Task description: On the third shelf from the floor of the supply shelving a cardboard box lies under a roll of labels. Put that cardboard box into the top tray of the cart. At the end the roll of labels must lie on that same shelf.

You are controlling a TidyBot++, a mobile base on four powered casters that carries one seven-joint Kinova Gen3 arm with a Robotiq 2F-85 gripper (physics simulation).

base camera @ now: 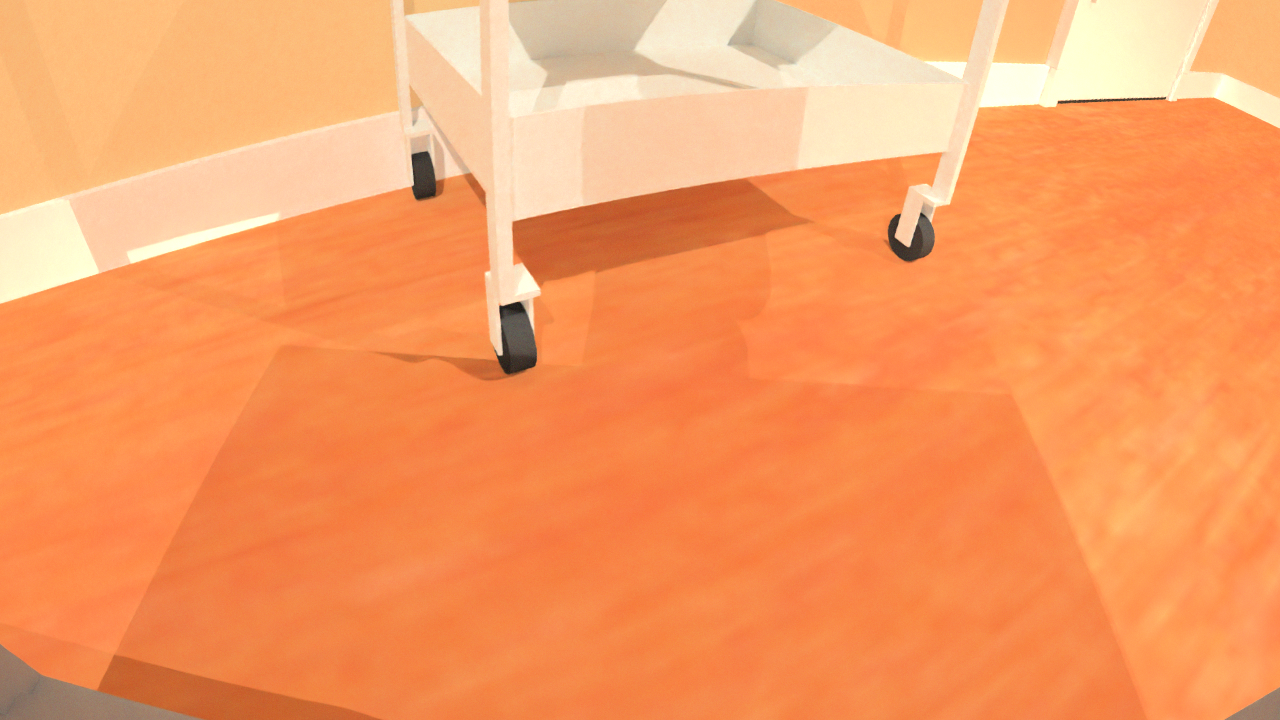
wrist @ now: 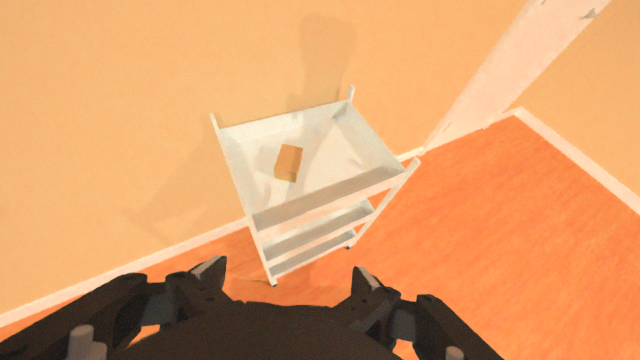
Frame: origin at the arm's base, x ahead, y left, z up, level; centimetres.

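Seen in the pictures: gripper, fingertip midpoint: point(wrist: 289, 275).
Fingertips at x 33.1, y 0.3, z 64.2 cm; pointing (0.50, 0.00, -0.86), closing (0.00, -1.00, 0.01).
Observation:
Offsets run from my fingertips to a thing's top centre. "pt": to the spot under its first point. Level surfaces: height alone.
The cardboard box {dx +36.2, dy +4.3, dz -32.7 cm} point(wrist: 288, 163) lies in the top tray {dz -37.7 cm} point(wrist: 330, 196) of the white cart point(base camera: 496, 161), left of the tray's middle in the wrist view. The tray's walls stand around it, and the box touches none of them. My gripper point(wrist: 289, 275) is open, with no object between its fingers. It is well apart from the box and the cart, which show beyond the fingertips. In the base camera view a lower tray of the cart and its casters show. The supply shelving and the roll of labels do not show in either view.
The cart stands close to the orange wall point(base camera: 223, 80) point(wrist: 125, 65) with its white baseboard {pt dx +34.8, dy +39.4, dz -100.3 cm} point(base camera: 268, 192). A pale door point(base camera: 1127, 49) is at the back right. The cart's front left caster {pt dx +13.0, dy +8.0, dz -99.9 cm} point(base camera: 516, 338) and front right caster {pt dx +34.3, dy -27.2, dz -100.7 cm} point(base camera: 911, 236) stand on the orange floor {dz -103.9 cm} point(base camera: 626, 537).

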